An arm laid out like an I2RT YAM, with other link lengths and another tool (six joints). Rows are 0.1 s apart.
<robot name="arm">
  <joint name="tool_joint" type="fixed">
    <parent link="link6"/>
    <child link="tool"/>
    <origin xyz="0.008 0.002 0.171" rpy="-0.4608 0 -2.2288"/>
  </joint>
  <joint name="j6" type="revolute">
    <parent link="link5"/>
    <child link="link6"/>
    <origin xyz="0 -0.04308 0.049" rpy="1.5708 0 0"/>
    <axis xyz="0 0 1"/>
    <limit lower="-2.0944" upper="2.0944"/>
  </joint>
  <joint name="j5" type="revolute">
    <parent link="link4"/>
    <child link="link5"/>
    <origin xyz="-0.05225 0.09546 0.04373" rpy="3.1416 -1.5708 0"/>
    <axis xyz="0 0 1"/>
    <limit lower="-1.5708" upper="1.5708"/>
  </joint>
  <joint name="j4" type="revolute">
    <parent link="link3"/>
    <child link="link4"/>
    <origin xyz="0.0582 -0.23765 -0.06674" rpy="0 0 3.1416"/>
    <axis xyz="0 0 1"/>
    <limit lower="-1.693" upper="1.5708"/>
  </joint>
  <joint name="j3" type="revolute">
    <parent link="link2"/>
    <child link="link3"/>
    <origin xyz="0 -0.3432 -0.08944" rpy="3.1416 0 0"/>
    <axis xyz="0 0 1"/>
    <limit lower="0" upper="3.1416"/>
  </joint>
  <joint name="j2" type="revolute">
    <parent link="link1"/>
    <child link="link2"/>
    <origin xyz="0.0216 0.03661 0.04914" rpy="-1.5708 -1.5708 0"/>
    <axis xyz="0 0 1"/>
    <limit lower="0" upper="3.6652"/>
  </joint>
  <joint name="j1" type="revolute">
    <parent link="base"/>
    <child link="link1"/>
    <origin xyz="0 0 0.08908" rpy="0 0 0"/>
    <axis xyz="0 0 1"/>
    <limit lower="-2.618" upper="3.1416"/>
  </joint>
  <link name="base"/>
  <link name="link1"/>
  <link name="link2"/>
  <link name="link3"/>
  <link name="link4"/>
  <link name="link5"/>
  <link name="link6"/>
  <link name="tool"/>
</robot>
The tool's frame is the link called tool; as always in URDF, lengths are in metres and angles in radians.
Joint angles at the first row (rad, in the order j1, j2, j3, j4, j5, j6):
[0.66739, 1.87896, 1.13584, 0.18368, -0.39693, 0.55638]
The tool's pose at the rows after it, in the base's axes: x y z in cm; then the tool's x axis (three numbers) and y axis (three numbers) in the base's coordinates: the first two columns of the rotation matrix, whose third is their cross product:
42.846 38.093 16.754 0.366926 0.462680 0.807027 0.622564 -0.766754 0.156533
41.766 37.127 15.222 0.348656 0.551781 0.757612 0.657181 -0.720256 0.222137
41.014 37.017 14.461 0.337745 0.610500 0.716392 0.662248 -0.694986 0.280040
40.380 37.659 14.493 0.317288 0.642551 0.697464 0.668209 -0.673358 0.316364
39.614 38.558 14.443 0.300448 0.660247 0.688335 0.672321 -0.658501 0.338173
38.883 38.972 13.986 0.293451 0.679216 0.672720 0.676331 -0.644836 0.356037
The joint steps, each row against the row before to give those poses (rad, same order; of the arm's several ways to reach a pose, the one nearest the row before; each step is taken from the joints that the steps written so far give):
[-0.02289, -0.00268, 0.03090, -0.15336, 0.00115, -0.06103]
[0.00459, 0.00000, 0.02633, -0.11978, 0.01679, -0.08621]
[0.02862, 0.00000, 0.02631, -0.07820, 0.05875, -0.03280]
[0.03126, 0.00001, 0.02405, -0.04120, 0.03967, -0.01527]
[0.03320, 0.00039, 0.00685, -0.01028, 0.03128, 0.00000]
[0.02441, 0.00227, -0.00001, -0.01260, 0.02594, -0.00038]

